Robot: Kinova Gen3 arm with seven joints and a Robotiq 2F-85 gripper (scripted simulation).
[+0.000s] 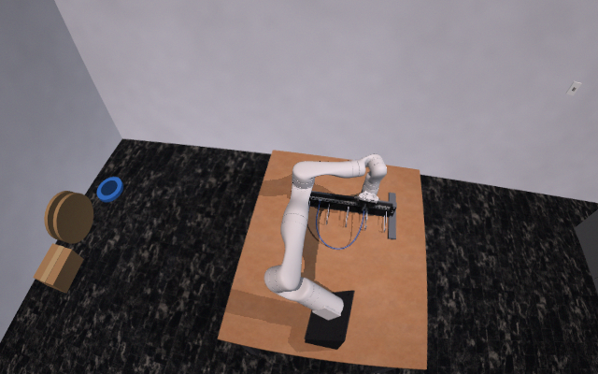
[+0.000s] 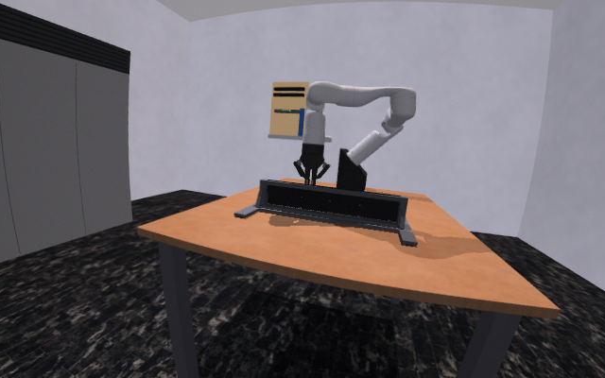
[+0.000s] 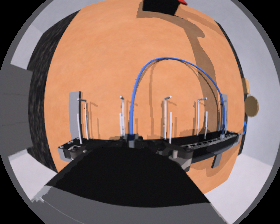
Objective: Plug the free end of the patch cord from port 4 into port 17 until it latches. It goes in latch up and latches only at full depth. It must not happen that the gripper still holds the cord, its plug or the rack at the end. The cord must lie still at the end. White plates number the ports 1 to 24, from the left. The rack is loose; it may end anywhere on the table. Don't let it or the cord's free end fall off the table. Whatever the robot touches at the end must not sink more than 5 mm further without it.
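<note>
Right now my hand is 10 mm short of the plug and 10 mm above it.
</note>
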